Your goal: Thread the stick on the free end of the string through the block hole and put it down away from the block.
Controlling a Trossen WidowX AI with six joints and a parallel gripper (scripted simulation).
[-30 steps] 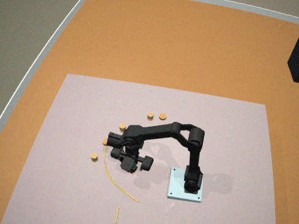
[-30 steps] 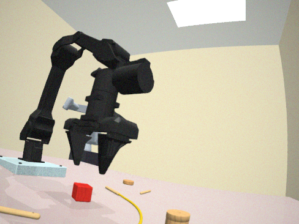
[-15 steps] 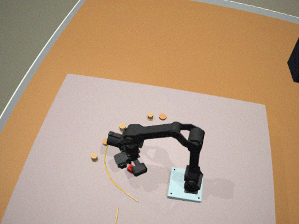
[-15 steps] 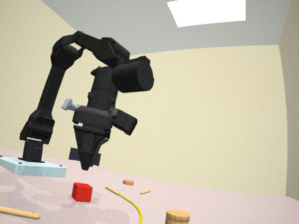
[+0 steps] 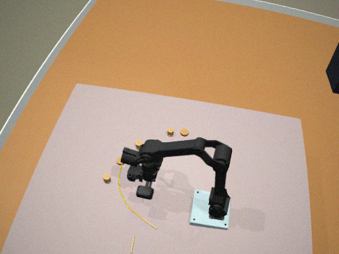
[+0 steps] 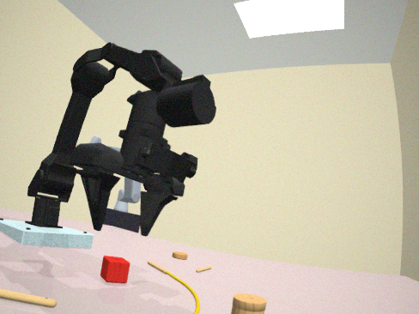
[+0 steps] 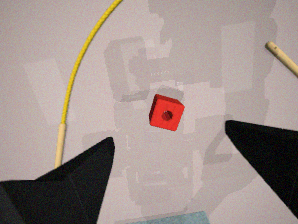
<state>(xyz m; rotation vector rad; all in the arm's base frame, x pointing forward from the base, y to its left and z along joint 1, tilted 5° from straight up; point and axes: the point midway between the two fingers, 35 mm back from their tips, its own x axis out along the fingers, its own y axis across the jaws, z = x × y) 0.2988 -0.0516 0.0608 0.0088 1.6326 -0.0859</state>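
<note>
My gripper tip is now 5 cm above the red block. Also, from my gripper tip: round button 16 cm ahead, 14 cm to the right, 6 cm below.
</note>
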